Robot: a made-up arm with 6 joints. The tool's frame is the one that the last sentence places.
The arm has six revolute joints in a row. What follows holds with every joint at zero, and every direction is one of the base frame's.
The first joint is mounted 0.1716 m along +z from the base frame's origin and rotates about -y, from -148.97 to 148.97 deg.
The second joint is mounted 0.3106 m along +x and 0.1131 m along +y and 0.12 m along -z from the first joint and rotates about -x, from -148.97 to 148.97 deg.
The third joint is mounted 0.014 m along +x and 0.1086 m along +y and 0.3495 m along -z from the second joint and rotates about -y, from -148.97 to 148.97 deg.
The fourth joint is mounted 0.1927 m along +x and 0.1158 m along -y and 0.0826 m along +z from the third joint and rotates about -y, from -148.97 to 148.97 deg.
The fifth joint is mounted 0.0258 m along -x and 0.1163 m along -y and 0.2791 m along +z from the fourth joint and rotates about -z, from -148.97 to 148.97 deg.
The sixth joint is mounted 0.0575 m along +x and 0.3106 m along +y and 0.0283 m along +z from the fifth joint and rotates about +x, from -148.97 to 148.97 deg.
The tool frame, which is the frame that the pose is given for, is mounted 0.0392 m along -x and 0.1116 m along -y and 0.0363 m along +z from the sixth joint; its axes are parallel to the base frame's.
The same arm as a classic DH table. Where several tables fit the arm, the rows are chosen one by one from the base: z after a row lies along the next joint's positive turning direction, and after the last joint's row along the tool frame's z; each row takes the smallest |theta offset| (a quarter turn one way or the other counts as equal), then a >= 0, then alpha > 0; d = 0 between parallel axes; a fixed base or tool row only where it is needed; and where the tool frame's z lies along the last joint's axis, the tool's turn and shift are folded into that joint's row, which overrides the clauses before.
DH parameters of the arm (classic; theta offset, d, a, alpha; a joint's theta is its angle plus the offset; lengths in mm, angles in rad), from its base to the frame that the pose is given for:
base (fixed): 0.0000 171.6 0.0 1.5708
joint 1: -1.5708 -113.1 120.0 1.5708
joint 2: 0.0000 -324.6 349.5 -1.5708
joint 3: -1.1658 0.0 -209.7 0.0000
joint 4: -0.4050 123.5 25.8 -1.5708
joint 5: 1.5708 -307.4 310.6 -1.5708
joint 6: 0.0000 18.3 -111.6 -1.5708
tool (fixed): -1.5708 36.3 0.0 0.0000
Joint limits (rad, base to tool): -2.6000..2.6000 -2.6000..2.6000 -2.6000..2.6000 -2.6000..2.6000 -2.6000..2.6000 -2.6000..2.6000

